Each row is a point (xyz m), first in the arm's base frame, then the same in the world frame.
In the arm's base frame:
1: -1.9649 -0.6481 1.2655
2: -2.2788 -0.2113 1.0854
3: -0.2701 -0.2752 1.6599
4: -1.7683 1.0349 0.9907
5: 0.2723 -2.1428 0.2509
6: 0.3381 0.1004 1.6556
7: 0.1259 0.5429 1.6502
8: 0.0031 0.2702 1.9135
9: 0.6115 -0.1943 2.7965
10: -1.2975 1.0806 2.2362
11: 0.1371 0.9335 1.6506
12: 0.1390 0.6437 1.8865
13: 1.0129 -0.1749 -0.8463
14: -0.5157 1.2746 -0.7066
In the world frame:
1: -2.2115 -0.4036 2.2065
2: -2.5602 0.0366 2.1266
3: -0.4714 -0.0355 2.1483
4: -2.0884 1.2863 1.9313
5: -0.3273 -1.8659 0.6002
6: 0.1154 0.3419 1.9927
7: -0.0890 0.7838 2.0545
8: -0.1389 0.5043 2.3341
9: 0.6795 0.0198 3.0132
10: -1.3051 1.3024 3.0089
11: -0.0767 1.1743 2.0616
12: -0.0136 0.8787 2.2814
13: 0.1043 0.1309 -0.6046
14: -1.3278 1.5719 -0.0301

